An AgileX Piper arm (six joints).
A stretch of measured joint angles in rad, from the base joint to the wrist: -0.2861, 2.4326, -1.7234, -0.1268, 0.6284, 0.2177; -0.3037, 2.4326, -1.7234, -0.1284, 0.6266, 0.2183; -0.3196, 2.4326, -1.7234, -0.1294, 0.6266, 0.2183; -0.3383, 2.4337, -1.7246, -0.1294, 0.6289, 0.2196; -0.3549, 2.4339, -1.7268, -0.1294, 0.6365, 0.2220; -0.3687, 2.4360, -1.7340, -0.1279, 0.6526, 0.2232; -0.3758, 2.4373, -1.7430, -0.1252, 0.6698, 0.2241; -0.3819, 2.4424, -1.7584, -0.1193, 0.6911, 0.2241; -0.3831, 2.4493, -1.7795, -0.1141, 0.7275, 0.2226; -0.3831, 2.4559, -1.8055, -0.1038, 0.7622, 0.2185; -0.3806, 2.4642, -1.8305, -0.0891, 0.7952, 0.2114; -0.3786, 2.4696, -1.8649, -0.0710, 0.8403, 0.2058; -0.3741, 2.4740, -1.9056, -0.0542, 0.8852, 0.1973; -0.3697, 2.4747, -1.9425, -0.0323, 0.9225, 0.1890; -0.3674, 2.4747, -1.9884, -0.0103, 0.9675, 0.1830; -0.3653, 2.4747, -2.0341, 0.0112, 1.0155, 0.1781; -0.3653, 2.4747, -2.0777, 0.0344, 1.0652, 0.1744; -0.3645, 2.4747, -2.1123, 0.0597, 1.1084, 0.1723; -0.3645, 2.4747, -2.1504, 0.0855, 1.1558, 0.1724; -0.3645, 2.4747, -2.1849, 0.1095, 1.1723, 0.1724; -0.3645, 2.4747, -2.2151, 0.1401, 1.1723, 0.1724; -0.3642, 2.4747, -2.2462, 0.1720, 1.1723, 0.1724
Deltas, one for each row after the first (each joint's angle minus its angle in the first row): -0.0176, 0.0000, 0.0000, -0.0016, -0.0018, 0.0006; -0.0335, 0.0000, 0.0000, -0.0026, -0.0018, 0.0006; -0.0522, 0.0011, -0.0012, -0.0026, 0.0005, 0.0019; -0.0688, 0.0013, -0.0034, -0.0026, 0.0081, 0.0043; -0.0826, 0.0034, -0.0106, -0.0011, 0.0242, 0.0055; -0.0897, 0.0047, -0.0196, 0.0016, 0.0414, 0.0064; -0.0958, 0.0098, -0.0350, 0.0075, 0.0627, 0.0064; -0.0970, 0.0167, -0.0561, 0.0127, 0.0991, 0.0049; -0.0970, 0.0233, -0.0821, 0.0230, 0.1338, 0.0008; -0.0945, 0.0316, -0.1071, 0.0377, 0.1668, -0.0063; -0.0925, 0.0370, -0.1415, 0.0558, 0.2119, -0.0119; -0.0880, 0.0414, -0.1822, 0.0726, 0.2568, -0.0204; -0.0836, 0.0421, -0.2191, 0.0945, 0.2941, -0.0287; -0.0813, 0.0421, -0.2650, 0.1165, 0.3391, -0.0347; -0.0792, 0.0421, -0.3107, 0.1380, 0.3871, -0.0396; -0.0792, 0.0421, -0.3543, 0.1612, 0.4368, -0.0433; -0.0784, 0.0421, -0.3889, 0.1865, 0.4800, -0.0454; -0.0784, 0.0421, -0.4270, 0.2123, 0.5274, -0.0453; -0.0784, 0.0421, -0.4615, 0.2363, 0.5439, -0.0453; -0.0784, 0.0421, -0.4917, 0.2669, 0.5439, -0.0453; -0.0781, 0.0421, -0.5228, 0.2988, 0.5439, -0.0453
